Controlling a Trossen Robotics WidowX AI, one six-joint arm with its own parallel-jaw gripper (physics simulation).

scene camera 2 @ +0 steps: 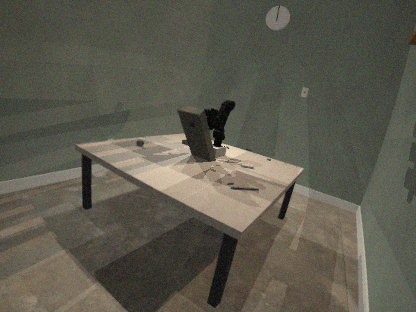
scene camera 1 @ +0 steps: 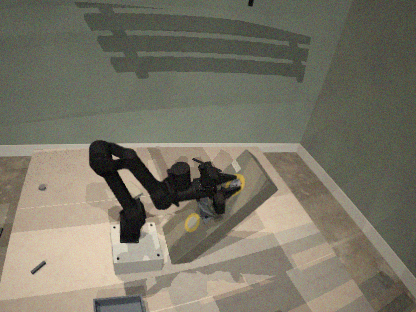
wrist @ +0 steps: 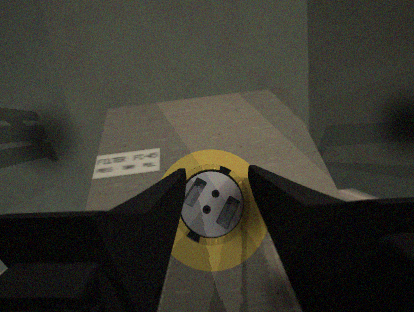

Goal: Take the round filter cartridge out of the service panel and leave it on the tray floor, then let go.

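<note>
The round grey filter cartridge [wrist: 212,204] [scene camera 1: 234,182] sits in its socket in the sloped service panel [wrist: 237,124] [scene camera 1: 254,176] [scene camera 2: 197,136], ringed by a yellow collar [wrist: 218,257] [scene camera 1: 241,179]. My gripper [wrist: 216,172] [scene camera 1: 237,182] is open, with one dark finger on each side of the cartridge. In the wrist view the left finger lies at the cartridge's edge and the right finger stands a little apart from it. The blue-grey tray [scene camera 1: 118,304] is at the bottom left edge of scene camera 1. In scene camera 2 the panel hides the gripper.
A white label [wrist: 126,162] [scene camera 1: 236,165] reads FILTER near the socket. A second yellow ring [scene camera 1: 192,222] marks the panel lower down. The arm stands on a pale base block [scene camera 1: 137,257]. On the table [scene camera 2: 207,198] lie a dark ball [scene camera 2: 140,142] and a pen [scene camera 2: 244,188].
</note>
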